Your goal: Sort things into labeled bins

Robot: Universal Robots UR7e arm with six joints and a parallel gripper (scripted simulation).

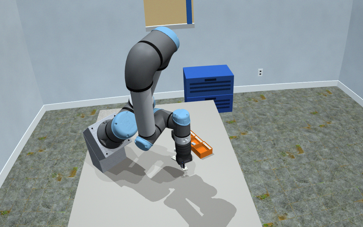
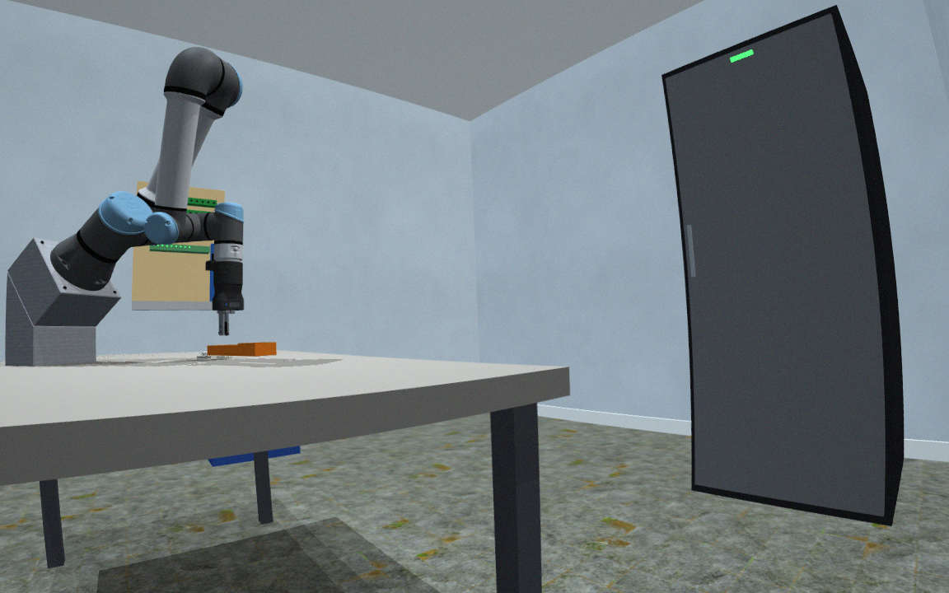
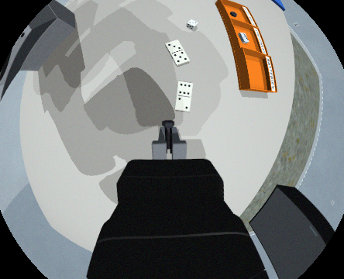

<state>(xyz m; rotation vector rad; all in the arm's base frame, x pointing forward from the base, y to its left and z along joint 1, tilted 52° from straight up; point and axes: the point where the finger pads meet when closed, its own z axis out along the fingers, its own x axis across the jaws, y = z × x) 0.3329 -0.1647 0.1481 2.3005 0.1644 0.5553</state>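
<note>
My hand is 170 mm short of the black nut, 280 mm to the right of it and 70 mm above it. From my hand the other things lie so: white die 60 mm ahead, 210 mm to the left, 70 mm below; then black bolt 10 mm to the left, 10 mm below; then grey piece 170 mm ahead, 200 mm to the left, 70 mm below.
</note>
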